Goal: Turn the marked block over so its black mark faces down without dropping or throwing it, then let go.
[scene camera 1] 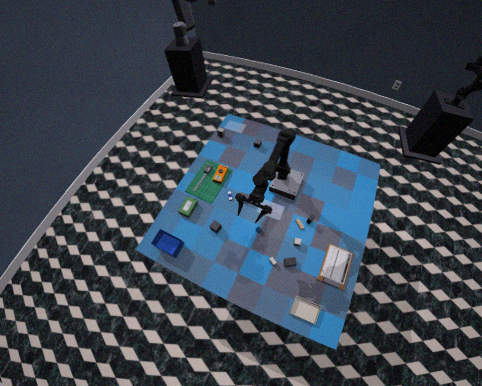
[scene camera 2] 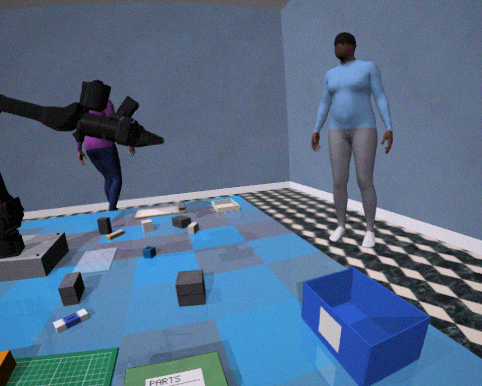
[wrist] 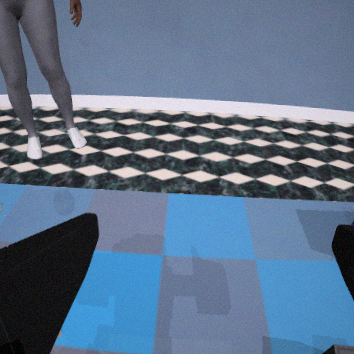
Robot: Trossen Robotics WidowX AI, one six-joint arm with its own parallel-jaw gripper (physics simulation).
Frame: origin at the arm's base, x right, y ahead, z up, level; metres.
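Seen in the pictures: gripper, fingertip midpoint: [scene camera 1: 246,219] [scene camera 2: 163,141] [wrist: 216,231]; arm's base, origin of the base link: [scene camera 1: 282,175] [scene camera 2: 10,252].
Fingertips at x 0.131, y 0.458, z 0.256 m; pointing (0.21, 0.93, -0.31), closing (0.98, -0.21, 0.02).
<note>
Offsets run from my fingertips to a thing's middle. Level surfaces: height alone.
The small blue block {dy -0.069, dx -0.052, dz -0.304 m} [scene camera 1: 258,229] [scene camera 2: 149,252] stands upright on the blue and grey tiled mat {dz -0.317 m} [scene camera 1: 230,280] [scene camera 2: 280,270]. It is too small in the scene views to tell where its black mark is, and it does not show in the wrist view. My gripper [scene camera 1: 249,217] [scene camera 2: 160,141] [wrist: 216,231] is open with nothing between the fingers. It is held high above the mat and points outward, roughly level, well apart from the block.
A dark block {dy -0.021, dx +0.207, dz -0.292 m} [scene camera 1: 215,226] [scene camera 2: 190,287], a blue bin {dy +0.158, dx +0.460, dz -0.280 m} [scene camera 1: 167,243] [scene camera 2: 390,345], a green parts box {dy -0.110, dx +0.427, dz -0.297 m} [scene camera 1: 188,206] [scene camera 2: 210,362] and a blue-white bar {dy -0.258, dx +0.183, dz -0.311 m} [scene camera 1: 230,195] [scene camera 2: 71,320] are around. Several small blocks, a cream tray {dy +0.329, dx -0.403, dz -0.305 m} [scene camera 1: 305,310] [scene camera 2: 225,205] and an orange-edged tray {dy +0.053, dx -0.550, dz -0.308 m} [scene camera 1: 336,265] lie beyond.
</note>
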